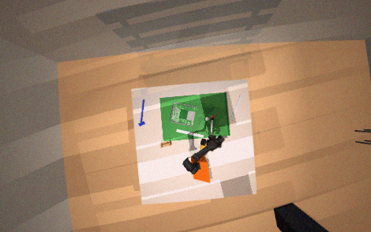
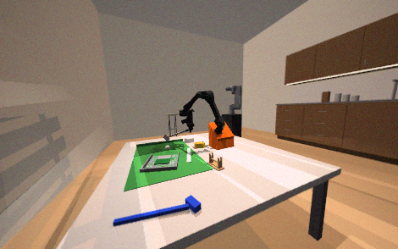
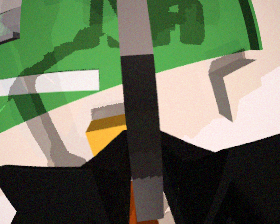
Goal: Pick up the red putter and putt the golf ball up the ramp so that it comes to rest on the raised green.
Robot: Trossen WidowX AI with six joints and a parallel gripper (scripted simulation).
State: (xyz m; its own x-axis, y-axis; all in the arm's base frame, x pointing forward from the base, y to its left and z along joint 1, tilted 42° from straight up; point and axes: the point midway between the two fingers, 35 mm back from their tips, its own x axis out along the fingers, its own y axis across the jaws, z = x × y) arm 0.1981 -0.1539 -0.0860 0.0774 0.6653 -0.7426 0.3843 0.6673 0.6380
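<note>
Now: gripper tip 6 cm past the yellow block, 6 cm to the right of it and 12 cm above it. Round my gripper tip: white golf ball (22 cm ahead, 5 cm to the right, 12 cm below); then blue putter (44 cm ahead, 62 cm to the left, 13 cm below).
</note>
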